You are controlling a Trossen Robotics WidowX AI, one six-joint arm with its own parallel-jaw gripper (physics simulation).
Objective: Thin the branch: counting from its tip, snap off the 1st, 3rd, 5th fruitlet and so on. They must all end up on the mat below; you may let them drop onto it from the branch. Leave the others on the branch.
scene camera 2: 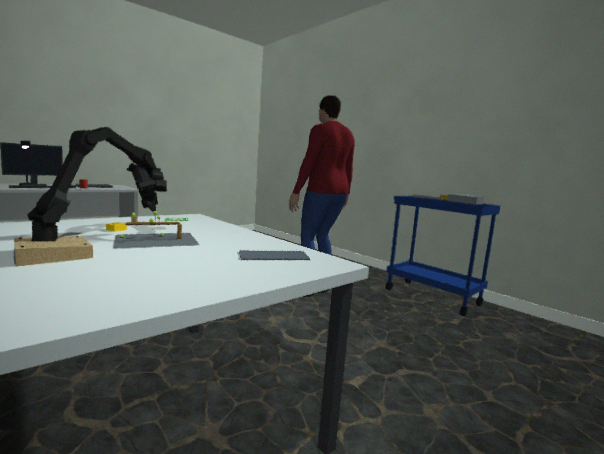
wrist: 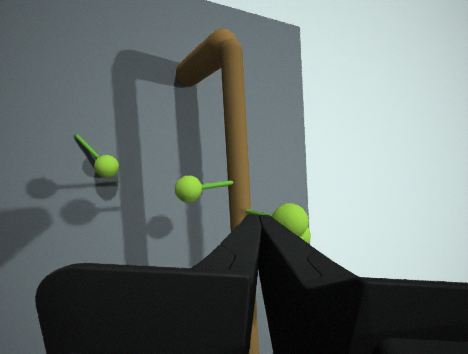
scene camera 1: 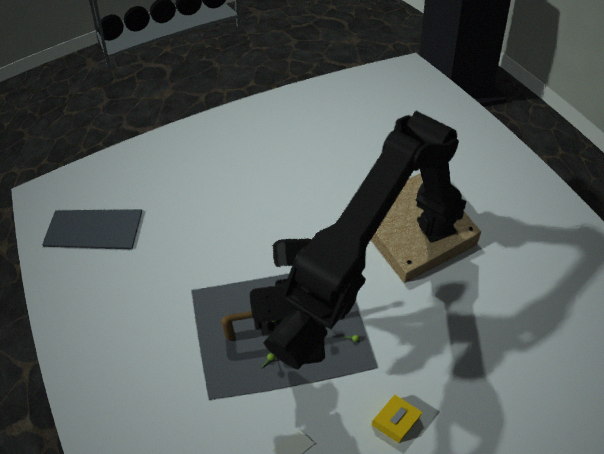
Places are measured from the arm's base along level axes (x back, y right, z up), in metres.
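Pixels of known places: gripper, fingertip midpoint: (scene camera 2: pixel 155 212) (wrist: pixel 257 225); arm's base, link origin: (scene camera 2: pixel 44 239) (scene camera 1: pixel 436 226).
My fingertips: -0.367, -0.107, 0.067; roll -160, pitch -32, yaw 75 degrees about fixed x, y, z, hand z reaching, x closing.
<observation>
Ahead of a thing's pixels: the offset from my fingertips to its top centre, as dx, dy, dz. Level surfaces: height alone.
The brown branch @(+0.011, +0.017, -0.035) (scene camera 1: pixel 239 316) (scene camera 2: pixel 167 223) (wrist: pixel 236 125) stands over the dark grey mat @(dz -0.107) (scene camera 1: pixel 215 380) (scene camera 2: pixel 180 242) (wrist: pixel 275 100). One fruitlet @(-0.041, -0.040, -0.093) (scene camera 1: pixel 270 357) (scene camera 2: pixel 162 234) (wrist: pixel 106 166) lies on the mat with its stem, apart from the branch. Another fruitlet @(+0.114, -0.047, -0.094) (scene camera 1: pixel 355 338) (scene camera 2: pixel 122 236) lies towards the mat's right edge in scene camera 1. In the wrist view a fruitlet @(-0.016, -0.004, -0.019) (wrist: pixel 188 189) is left of the branch, its stem reaching it. A fruitlet @(+0.003, +0.017, +0.008) (wrist: pixel 290 219) is to the right, partly overlapping another. My gripper (wrist: pixel 257 225) (scene camera 2: pixel 154 209) is shut and empty, tips beside that right stem in view. The arm hides the rest of the branch.
A yellow block @(+0.121, -0.232, -0.078) (scene camera 1: pixel 387 425) (scene camera 2: pixel 116 227) lies beyond the mat. A dark flat panel @(-0.327, +0.397, -0.103) (scene camera 1: pixel 92 229) (scene camera 2: pixel 274 255) lies on the white table @(dz -0.108) (scene camera 1: pixel 240 165). The arm stands on a wooden base (scene camera 1: pixel 400 235) (scene camera 2: pixel 52 251). A person (scene camera 2: pixel 330 160) and a blue cart (scene camera 2: pixel 435 204) are beyond the table.
</observation>
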